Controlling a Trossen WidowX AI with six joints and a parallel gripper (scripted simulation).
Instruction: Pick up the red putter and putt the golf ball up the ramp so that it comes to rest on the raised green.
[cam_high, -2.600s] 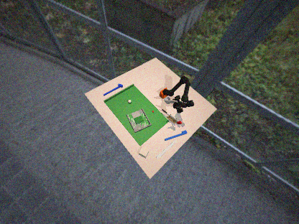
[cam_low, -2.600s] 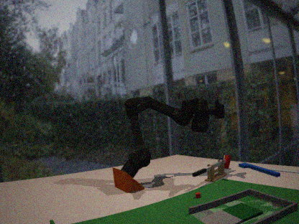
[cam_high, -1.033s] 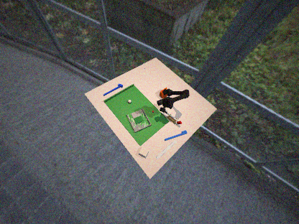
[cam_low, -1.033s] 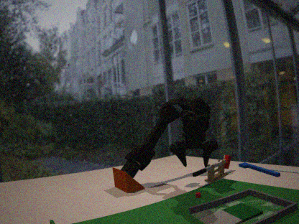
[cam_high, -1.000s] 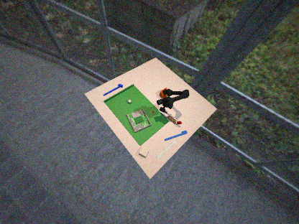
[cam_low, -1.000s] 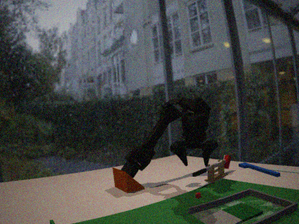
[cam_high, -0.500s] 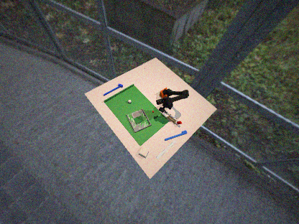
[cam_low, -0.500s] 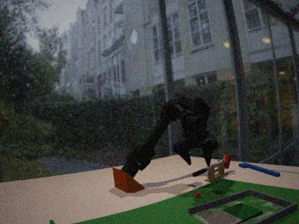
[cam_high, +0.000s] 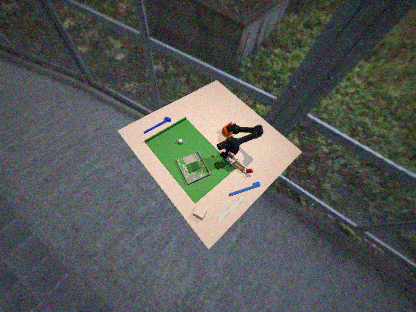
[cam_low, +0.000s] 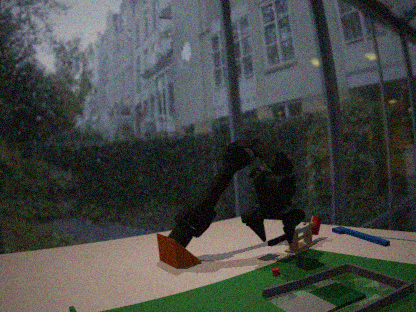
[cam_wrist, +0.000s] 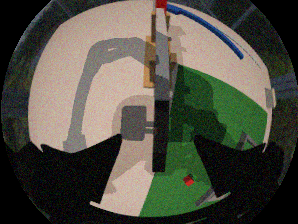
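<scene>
Right now my gripper tip is 1 cm past the wooden stand, 13 cm to the right of it and 2 cm above it. From my gripper tip the other things lie so: red marker: 9 cm ahead, 11 cm to the right, 4 cm below; green mat: 24 cm ahead, 26 cm to the right, 5 cm below; white stick: 32 cm ahead, 32 cm to the left, 5 cm below.
</scene>
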